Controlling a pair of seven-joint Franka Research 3 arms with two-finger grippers.
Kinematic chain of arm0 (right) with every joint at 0, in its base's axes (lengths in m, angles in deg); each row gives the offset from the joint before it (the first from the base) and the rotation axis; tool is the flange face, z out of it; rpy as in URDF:
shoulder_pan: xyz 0 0 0.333 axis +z
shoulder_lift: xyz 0 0 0 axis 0.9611 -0.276 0
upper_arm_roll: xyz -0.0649 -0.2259 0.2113 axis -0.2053 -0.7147 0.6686
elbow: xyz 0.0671 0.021 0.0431 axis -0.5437 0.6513 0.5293
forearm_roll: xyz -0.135 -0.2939 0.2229 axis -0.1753 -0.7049 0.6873
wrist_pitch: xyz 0 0 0 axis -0.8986 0.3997 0.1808
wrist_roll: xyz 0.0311 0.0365 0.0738 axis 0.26 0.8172 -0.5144
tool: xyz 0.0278 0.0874 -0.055 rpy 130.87 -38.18 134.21
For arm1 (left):
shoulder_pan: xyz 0 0 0.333 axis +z
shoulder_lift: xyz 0 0 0 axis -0.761 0.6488 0
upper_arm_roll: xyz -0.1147 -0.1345 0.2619 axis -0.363 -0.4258 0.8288
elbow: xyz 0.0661 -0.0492 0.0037 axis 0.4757 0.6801 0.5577
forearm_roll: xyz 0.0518 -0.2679 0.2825 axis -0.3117 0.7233 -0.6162
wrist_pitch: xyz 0 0 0 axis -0.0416 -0.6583 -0.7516
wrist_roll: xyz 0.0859 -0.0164 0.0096 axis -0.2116 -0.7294 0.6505
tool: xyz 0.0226 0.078 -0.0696 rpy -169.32 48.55 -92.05
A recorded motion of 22 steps. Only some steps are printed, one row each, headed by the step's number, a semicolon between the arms.
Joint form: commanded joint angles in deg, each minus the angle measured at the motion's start. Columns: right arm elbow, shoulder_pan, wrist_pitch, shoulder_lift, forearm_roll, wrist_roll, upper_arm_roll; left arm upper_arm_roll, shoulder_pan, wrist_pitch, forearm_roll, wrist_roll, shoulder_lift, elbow.
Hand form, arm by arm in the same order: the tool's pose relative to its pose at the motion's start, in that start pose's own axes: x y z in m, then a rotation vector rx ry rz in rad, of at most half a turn. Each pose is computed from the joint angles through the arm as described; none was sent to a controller.
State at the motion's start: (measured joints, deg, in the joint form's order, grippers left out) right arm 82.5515 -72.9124 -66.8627 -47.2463 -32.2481 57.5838 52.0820; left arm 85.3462 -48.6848 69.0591 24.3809 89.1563 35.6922 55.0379
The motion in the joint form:
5: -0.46 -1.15 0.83 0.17 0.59 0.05 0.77; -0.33 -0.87 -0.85 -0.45 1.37 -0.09 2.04
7: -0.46 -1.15 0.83 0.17 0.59 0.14 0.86; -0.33 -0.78 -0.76 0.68 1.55 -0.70 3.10
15: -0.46 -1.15 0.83 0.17 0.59 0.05 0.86; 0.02 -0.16 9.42 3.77 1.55 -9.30 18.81
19: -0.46 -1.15 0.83 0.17 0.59 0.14 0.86; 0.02 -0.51 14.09 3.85 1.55 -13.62 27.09
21: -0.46 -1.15 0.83 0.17 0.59 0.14 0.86; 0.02 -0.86 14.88 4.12 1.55 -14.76 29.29
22: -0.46 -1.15 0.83 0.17 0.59 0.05 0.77; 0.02 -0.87 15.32 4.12 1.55 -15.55 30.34
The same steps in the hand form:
5: -0.0029 0.0021 -0.0038 0.0099 -0.0038 0.0055; -0.0054 0.0119 0.0167 0.0094 -0.0475 0.0002
7: -0.0029 0.0013 -0.0038 0.0098 -0.0038 0.0055; -0.0095 0.0129 0.0196 -0.0098 -0.0543 -0.0076
15: -0.0029 0.0013 -0.0038 0.0098 -0.0038 0.0040; -0.0548 0.0104 0.0563 -0.0641 -0.0027 -0.0371
19: -0.0029 0.0013 -0.0038 0.0098 -0.0038 0.0055; -0.0822 0.0148 0.0808 -0.0649 0.0098 -0.0327
21: -0.0029 0.0013 -0.0038 0.0098 -0.0038 0.0055; -0.0907 0.0183 0.0882 -0.0688 0.0051 -0.0286
22: -0.0029 0.0021 -0.0038 0.0099 -0.0038 0.0055; -0.0952 0.0184 0.0897 -0.0688 0.0082 -0.0286

